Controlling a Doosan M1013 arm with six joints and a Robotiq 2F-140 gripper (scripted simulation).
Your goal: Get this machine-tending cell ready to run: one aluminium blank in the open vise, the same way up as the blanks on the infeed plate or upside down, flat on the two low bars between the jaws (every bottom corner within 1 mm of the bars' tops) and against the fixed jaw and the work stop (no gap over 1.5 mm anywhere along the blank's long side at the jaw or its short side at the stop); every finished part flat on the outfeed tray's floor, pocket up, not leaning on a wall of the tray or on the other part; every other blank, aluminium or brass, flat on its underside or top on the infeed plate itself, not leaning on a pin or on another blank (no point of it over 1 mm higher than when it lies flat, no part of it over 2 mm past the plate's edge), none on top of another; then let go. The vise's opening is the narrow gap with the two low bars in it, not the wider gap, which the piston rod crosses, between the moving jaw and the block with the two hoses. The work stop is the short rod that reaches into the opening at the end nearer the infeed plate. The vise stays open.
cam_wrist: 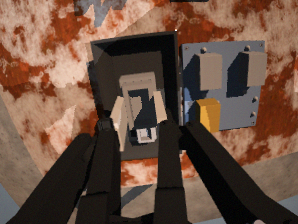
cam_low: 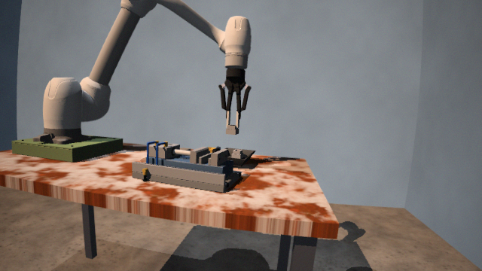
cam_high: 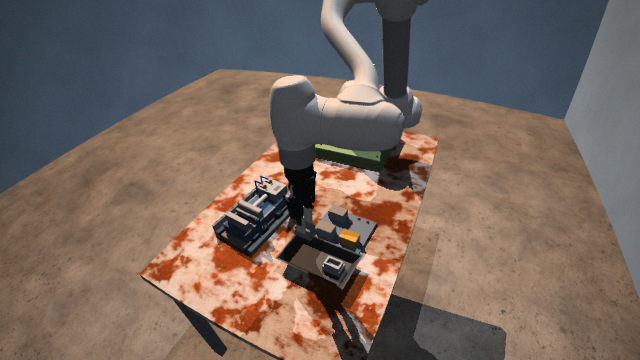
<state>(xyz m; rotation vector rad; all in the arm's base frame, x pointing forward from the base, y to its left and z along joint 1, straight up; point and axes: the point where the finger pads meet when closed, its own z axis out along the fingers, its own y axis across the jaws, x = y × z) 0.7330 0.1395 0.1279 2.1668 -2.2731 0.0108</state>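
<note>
Right now my hand is 160 mm above the aluminium blank, 120 mm past it and 10 mm to the right of it. Round my hand: brass blank: 160 mm below, 120 mm behind, 100 mm to the left; infeed plate: 180 mm below, 160 mm behind, 50 mm to the left; piston rod: 250 mm to the right, 110 mm below, 100 mm behind.
</note>
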